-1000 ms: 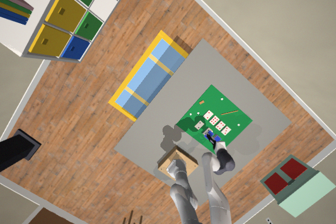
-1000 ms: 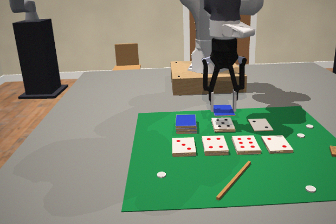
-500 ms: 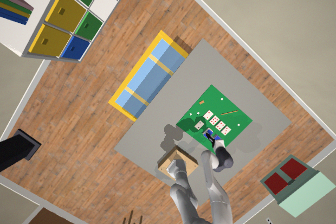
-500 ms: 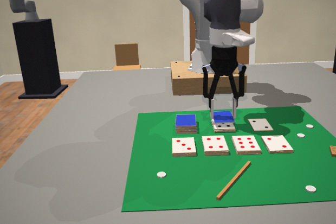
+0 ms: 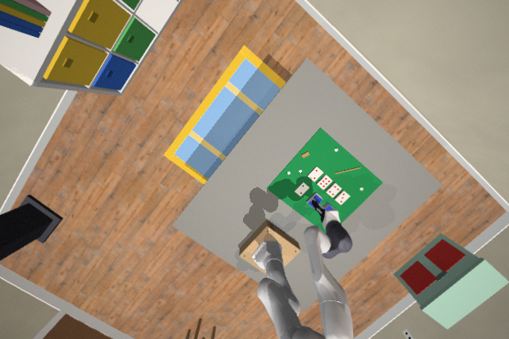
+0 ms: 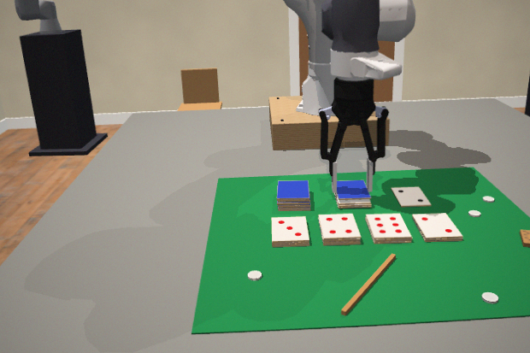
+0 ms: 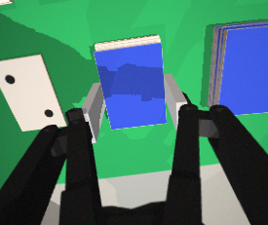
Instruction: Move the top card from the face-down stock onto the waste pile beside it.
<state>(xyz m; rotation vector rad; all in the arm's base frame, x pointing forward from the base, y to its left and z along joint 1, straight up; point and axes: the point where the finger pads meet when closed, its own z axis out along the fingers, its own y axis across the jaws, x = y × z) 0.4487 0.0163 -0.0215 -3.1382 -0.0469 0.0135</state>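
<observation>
The green mat is 120 mm ahead of my hand, 20 mm to the left of it and 60 mm below it. Also, from my hand: wooden stick (300 mm ahead, 50 mm below).
</observation>
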